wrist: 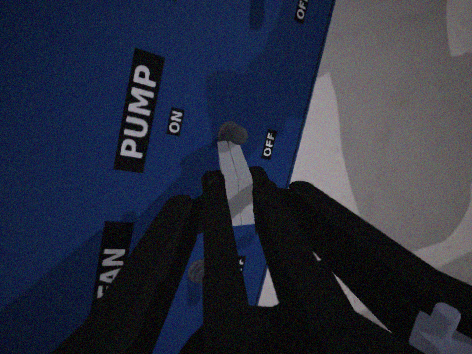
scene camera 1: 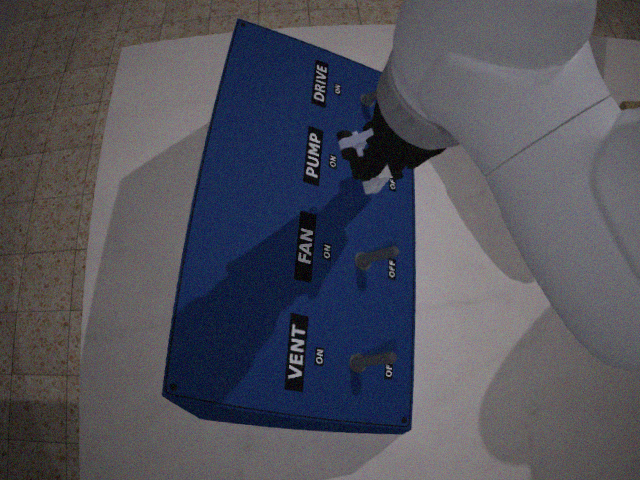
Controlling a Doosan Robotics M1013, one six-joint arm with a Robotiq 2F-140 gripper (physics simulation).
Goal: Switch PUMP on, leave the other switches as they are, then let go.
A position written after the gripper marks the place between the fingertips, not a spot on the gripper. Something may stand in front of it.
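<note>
Gripper (scene camera 1: 368, 182), visible. Gripper (wrist: 229, 159), visible too.
</note>
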